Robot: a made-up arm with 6 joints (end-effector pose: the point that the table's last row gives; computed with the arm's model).
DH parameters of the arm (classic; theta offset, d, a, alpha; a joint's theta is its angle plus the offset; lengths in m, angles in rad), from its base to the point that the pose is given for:
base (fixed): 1.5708 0.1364 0 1.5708
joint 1: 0 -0.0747 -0.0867 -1.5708
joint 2: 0 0.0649 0.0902 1.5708
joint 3: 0 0.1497 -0.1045 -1.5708
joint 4: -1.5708 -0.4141 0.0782 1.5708
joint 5: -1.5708 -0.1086 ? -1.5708
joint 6: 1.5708 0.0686 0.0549 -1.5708
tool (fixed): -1.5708 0.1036 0 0
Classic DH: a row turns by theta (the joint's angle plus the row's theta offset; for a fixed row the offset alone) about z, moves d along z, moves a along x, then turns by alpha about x.
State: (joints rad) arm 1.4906 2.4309 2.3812 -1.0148 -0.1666 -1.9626
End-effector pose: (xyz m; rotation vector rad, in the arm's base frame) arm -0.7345 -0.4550 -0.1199 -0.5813 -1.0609 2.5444
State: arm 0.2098 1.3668 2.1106 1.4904 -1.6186 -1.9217
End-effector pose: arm -0.6691 -0.0390 0.2713 0.2609 -2.2907 1.3086
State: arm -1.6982 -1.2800 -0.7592 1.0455 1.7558 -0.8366
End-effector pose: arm -0.1186 -0.2426 0.2924 -2.5801 -1.2801 0.7319
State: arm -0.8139 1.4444 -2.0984 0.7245 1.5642 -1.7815
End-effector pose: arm 0.2632 0.0954 0.1208 0.0630 2.0181 -1.6334
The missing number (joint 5, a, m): 0.0952
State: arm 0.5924 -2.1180 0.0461 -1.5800 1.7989 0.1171
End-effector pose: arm -0.2722 -0.1006 -0.2837 -2.2389 1.0398 -1.6286
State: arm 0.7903 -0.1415 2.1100 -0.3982 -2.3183 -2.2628
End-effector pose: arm 0.0711 -0.0581 0.5084 0.7307 -1.8303 1.3096
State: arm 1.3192 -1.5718 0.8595 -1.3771 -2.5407 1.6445
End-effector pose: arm 0.2639 0.2119 -0.1627 -0.3063 -0.1841 -0.2318
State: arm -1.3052 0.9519 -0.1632 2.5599 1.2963 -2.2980
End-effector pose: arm -0.1437 -0.3784 0.2992 -0.0404 -0.5892 1.8685
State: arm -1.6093 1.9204 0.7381 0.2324 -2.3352 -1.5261
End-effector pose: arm -0.4591 -0.1373 0.3388 -0.1635 -1.2099 -1.1778
